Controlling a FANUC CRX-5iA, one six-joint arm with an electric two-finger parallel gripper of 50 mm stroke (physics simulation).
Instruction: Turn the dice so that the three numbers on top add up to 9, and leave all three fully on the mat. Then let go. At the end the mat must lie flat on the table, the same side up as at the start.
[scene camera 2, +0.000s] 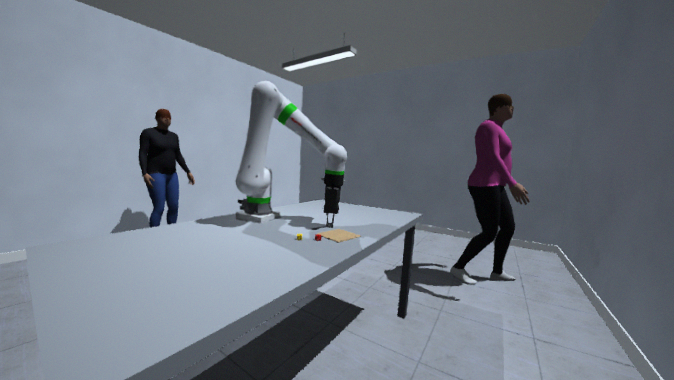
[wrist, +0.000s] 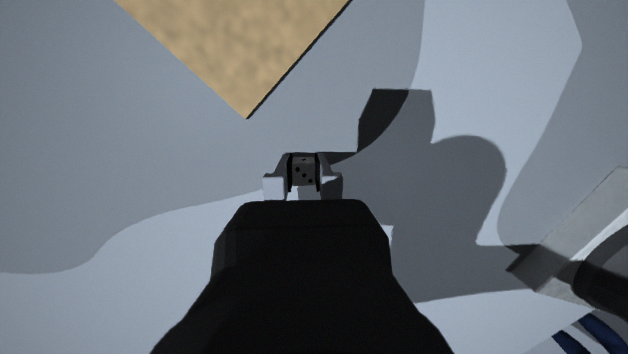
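Pixels of known places: gripper, fingertip midpoint: (scene camera 2: 329, 226) (wrist: 303, 165); arm's base, origin of the base link: (scene camera 2: 258, 212).
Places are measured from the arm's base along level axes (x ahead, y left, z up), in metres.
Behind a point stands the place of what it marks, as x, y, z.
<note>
My gripper (scene camera 2: 330, 225) @[0.386, 0.156, -0.029] (wrist: 303, 165) @[0.386, 0.156, -0.029] is shut on a grey die (wrist: 301, 177) @[0.385, 0.162, -0.013], low at the table, beyond the mat in scene camera 2. The die's large face in the wrist view shows three dark pips in a diagonal; a narrow strip of another face shows a pip. Whether the die touches the table is unclear. The tan mat (scene camera 2: 341, 235) @[0.524, 0.075, -0.029] (wrist: 230, 55) @[0.476, 0.124, -0.030] lies flat, its near corner up and left of the fingers in the wrist view. A red die (scene camera 2: 318, 237) @[0.496, -0.041, -0.020] is at the mat's left corner, and a yellow die (scene camera 2: 299, 236) @[0.439, -0.094, -0.018] stands on the table farther left; their pips are too small to read.
The table (scene camera 2: 200, 280) @[0.519, -0.517, -0.034] bears the robot's base (scene camera 2: 256, 216) @[0.077, -0.062, -0.003] behind and left of the gripper. The arm's shadow falls across the table right of the fingers in the wrist view. One person (scene camera 2: 163, 150) stands behind the table, another (scene camera 2: 492, 155) to its right.
</note>
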